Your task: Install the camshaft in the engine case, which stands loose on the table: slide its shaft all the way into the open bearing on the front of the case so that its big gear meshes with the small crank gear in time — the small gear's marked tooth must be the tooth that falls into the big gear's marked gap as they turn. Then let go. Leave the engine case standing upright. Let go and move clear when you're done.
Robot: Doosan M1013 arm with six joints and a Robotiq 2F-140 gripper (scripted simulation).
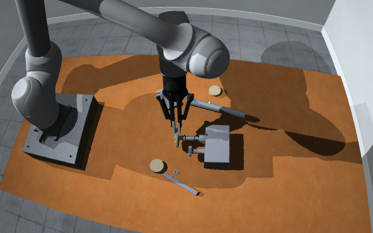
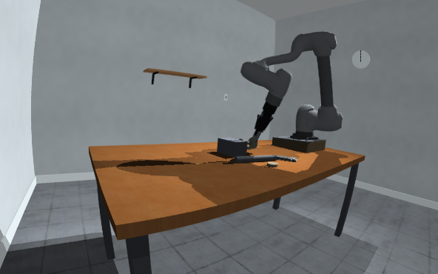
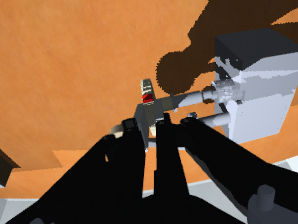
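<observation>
Now: hand 70 mm short of the small crank gear, 60 mm to the left of it and 50 mm above it. The rest, counted from my hand: grey rod 110 mm ahead, 180 mm to the left, 100 mm below; then finned plate 100 mm behind, 180 mm to the left, 100 mm below; then flat grey bar 70 mm ahead, 180 mm to the right, 110 mm below.
</observation>
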